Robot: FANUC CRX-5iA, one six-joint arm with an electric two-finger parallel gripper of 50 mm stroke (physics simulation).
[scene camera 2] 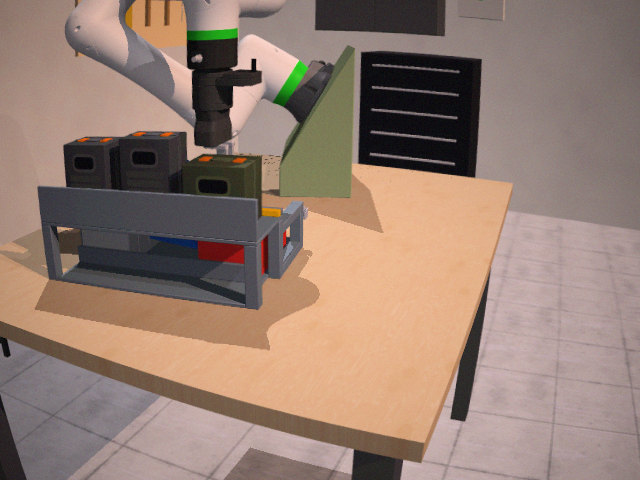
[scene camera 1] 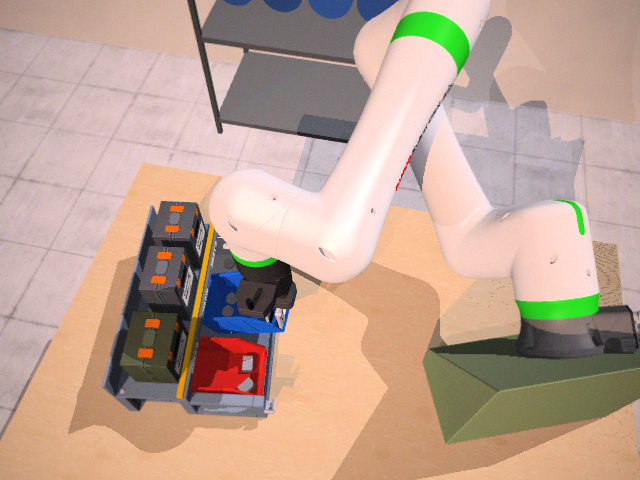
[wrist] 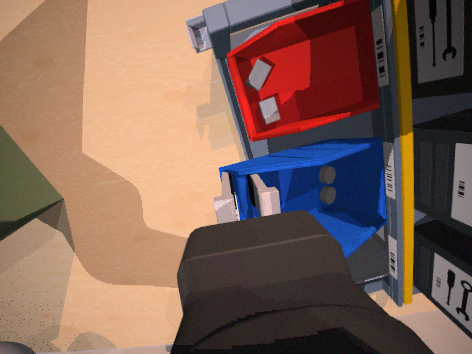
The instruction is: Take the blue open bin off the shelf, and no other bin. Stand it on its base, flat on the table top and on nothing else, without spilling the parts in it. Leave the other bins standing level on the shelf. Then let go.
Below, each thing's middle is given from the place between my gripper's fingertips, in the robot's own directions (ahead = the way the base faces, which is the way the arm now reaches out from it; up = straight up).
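Scene:
Yellow bar (scene camera 1: pixel 180 393): 3 cm to the right of my hand, 16 cm ahead of it, 1 cm below it. Measured from my hand, the red bin (scene camera 1: pixel 218 366) is 8 cm to the left, 10 cm ahead and 8 cm below; the grey bin (scene camera 2: pixel 129 242) is 11 cm ahead, 15 cm to the right and 8 cm below. Relative to the blue open bin (scene camera 1: pixel 221 284), my gripper is 2 cm above, 4 cm to the left and 7 cm short of it.

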